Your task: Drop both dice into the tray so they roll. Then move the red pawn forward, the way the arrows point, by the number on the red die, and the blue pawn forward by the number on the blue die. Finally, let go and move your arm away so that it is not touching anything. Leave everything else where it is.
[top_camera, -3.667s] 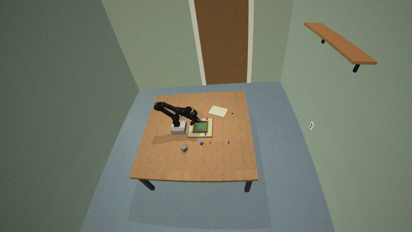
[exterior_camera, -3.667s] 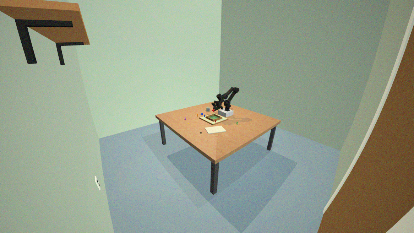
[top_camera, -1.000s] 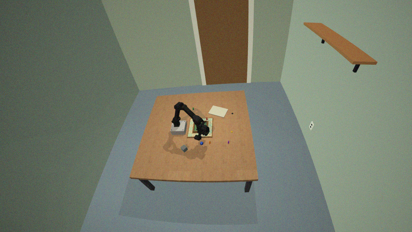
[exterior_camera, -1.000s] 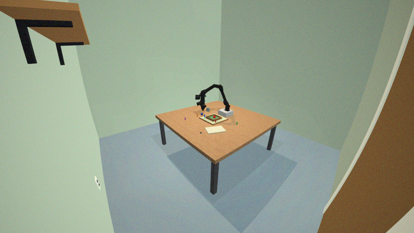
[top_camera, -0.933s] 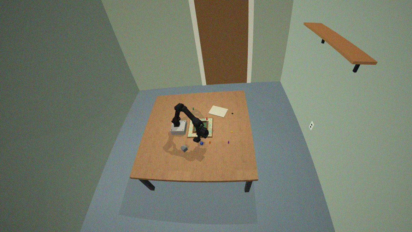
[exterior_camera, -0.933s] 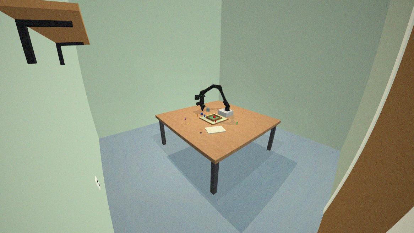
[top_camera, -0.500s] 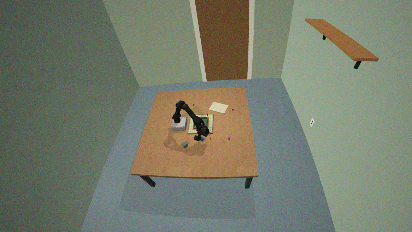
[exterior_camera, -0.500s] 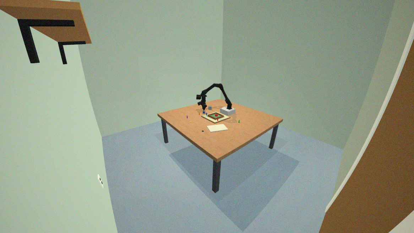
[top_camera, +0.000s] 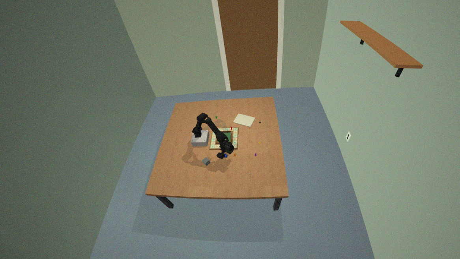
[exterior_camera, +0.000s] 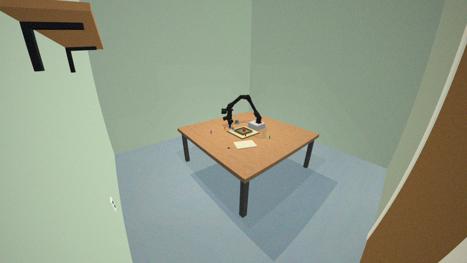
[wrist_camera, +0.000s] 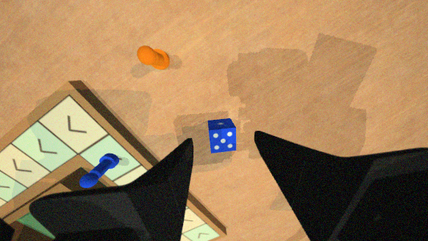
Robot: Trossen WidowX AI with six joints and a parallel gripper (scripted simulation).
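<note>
My gripper tip is 60 mm short of the red pawn and 340 mm to the right of it. Also, from my gripper tip: blue pawn (40 mm ahead, 110 mm to the left); then orange pawn (90 mm ahead, 10 mm to the left, 10 mm below); then grey cube (190 mm behind, 60 mm to the right).
</note>
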